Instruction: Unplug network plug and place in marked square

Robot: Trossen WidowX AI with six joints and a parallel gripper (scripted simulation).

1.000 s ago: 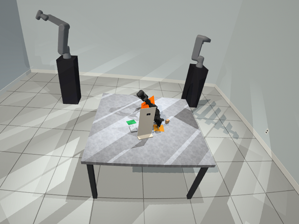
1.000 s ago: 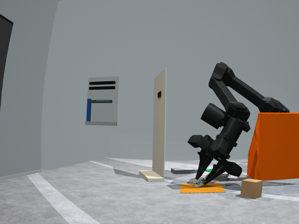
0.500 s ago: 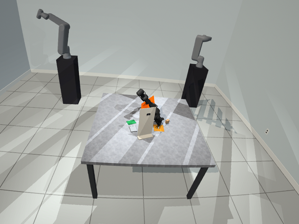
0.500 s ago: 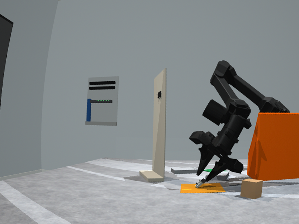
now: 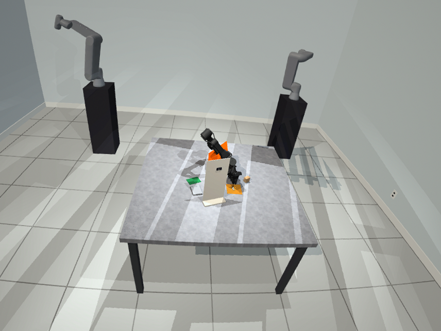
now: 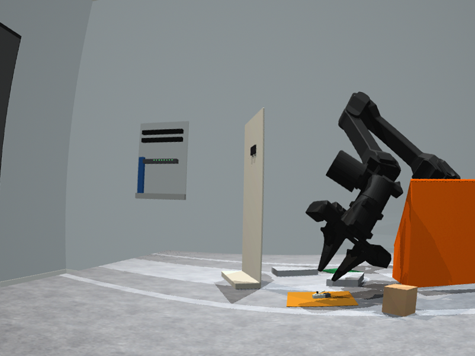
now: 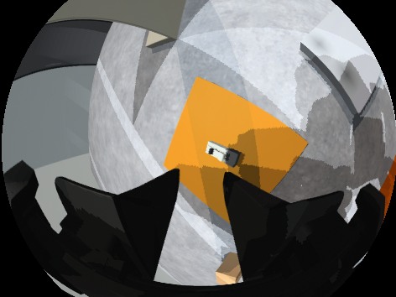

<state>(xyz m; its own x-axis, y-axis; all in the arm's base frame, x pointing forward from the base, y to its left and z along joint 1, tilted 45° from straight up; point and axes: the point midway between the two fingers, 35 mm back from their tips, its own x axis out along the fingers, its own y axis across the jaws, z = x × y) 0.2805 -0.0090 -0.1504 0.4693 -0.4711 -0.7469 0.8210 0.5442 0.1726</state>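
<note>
The grey network plug lies 10 mm ahead of my gripper tip, 10 mm to the right of it and 30 mm below it. The rest, counted from my gripper tip: orange marked square (10 mm ahead, 40 mm below); beige panel (150 mm ahead, 170 mm to the right, 130 mm above); brown cube (100 mm behind, 130 mm to the left, 20 mm below).
</note>
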